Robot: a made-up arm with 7 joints.
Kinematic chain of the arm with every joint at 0, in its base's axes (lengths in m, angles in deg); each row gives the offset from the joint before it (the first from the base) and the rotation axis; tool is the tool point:
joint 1: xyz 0 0 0.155 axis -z
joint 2: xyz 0.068 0.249 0 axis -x
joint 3: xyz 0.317 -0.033 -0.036 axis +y
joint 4: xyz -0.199 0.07 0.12 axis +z
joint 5: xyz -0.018 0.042 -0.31 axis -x
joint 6: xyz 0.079 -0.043 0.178 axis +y
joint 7: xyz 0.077 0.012 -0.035 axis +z
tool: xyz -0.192 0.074 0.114
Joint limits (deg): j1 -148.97..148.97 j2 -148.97..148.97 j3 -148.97..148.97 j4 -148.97..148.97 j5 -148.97..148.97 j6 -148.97..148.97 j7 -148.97..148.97
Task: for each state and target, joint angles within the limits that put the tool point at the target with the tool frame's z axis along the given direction. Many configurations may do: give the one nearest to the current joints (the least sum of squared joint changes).
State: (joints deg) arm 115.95 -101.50 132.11 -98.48 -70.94 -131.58 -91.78
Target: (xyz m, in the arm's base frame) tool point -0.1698 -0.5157 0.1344 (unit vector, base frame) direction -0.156 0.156 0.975
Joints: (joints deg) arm 103.24 -104.03 107.11 -77.49 -72.36 -108.28 -78.82
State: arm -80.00 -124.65 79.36 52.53 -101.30 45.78 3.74
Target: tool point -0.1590 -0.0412 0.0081 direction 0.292 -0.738 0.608
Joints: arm -105.79 -144.92 113.77 64.86 -138.05 43.36 13.15
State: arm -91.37 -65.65 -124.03 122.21 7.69 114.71 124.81
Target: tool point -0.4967 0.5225 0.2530 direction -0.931 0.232 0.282
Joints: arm -89.78 -45.39 -111.44 121.54 9.25 92.47 123.40
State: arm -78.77 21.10 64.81 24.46 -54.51 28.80 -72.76
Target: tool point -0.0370 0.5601 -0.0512 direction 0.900 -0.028 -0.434
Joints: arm -48.61 56.12 91.60 45.10 -44.50 33.19 -101.95
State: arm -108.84 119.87 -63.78 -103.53 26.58 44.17 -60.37
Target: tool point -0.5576 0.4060 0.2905 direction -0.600 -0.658 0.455
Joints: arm -114.24 123.69 -81.87 -98.27 50.00 50.31 -64.42
